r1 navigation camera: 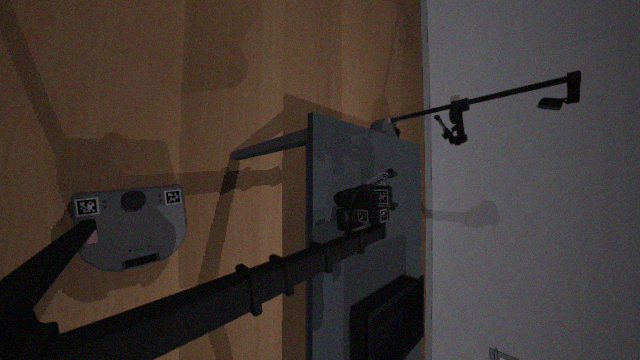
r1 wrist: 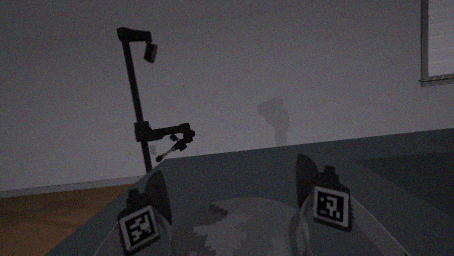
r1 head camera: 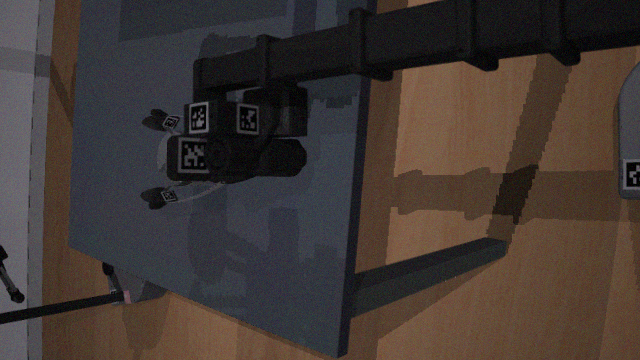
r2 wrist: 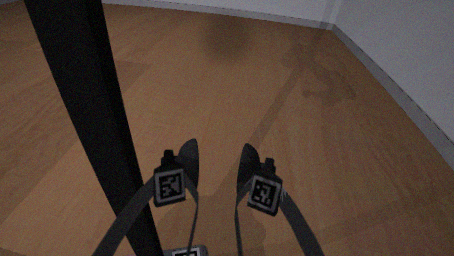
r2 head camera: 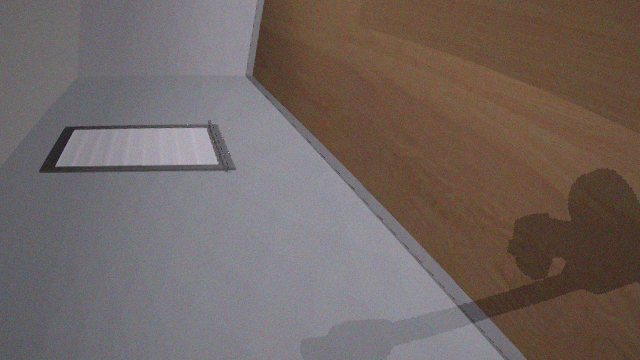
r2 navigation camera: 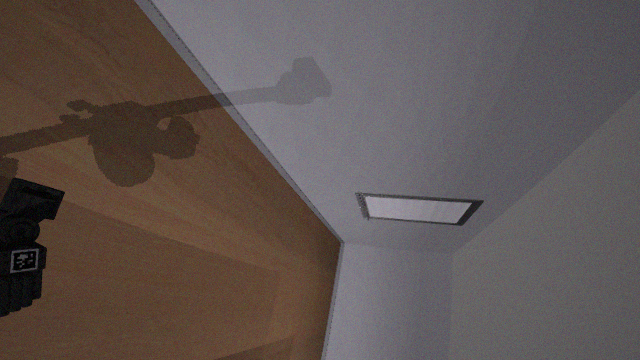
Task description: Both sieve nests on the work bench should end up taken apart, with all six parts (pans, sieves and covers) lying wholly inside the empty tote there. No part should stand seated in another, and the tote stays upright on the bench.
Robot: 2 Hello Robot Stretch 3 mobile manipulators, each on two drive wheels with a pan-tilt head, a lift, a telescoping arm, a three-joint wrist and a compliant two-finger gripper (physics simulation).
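One sieve nest (r1 wrist: 247, 227) shows as a pale round top at the bottom of r1's wrist view, low between the fingers; a pale edge of this nest (r1 head camera: 162, 154) shows past the wrist in r1's head view. My r1 gripper (r1 head camera: 153, 159) (r1 navigation camera: 392, 189) (r1 wrist: 232, 186) is open, its fingers on either side of the nest over the bench (r1 head camera: 120, 230) (r1 navigation camera: 350, 145) (r1 wrist: 205, 167). The black tote (r1 navigation camera: 359, 317) stands upright on the bench in r1's navigation view; its inside is dark. The second nest does not show. My r2 gripper (r2 wrist: 218, 167) is open and empty above the floor.
The r1 arm (r1 head camera: 415, 37) (r1 navigation camera: 200, 300) reaches over the bench edge from the r1 base (r1 navigation camera: 135, 227). The r2 mast (r1 head camera: 60, 306) (r1 navigation camera: 520, 90) (r1 wrist: 132, 85) stands beyond the bench end, near the wall. A window (r2 head camera: 140, 147) (r2 navigation camera: 415, 210) is in the wall.
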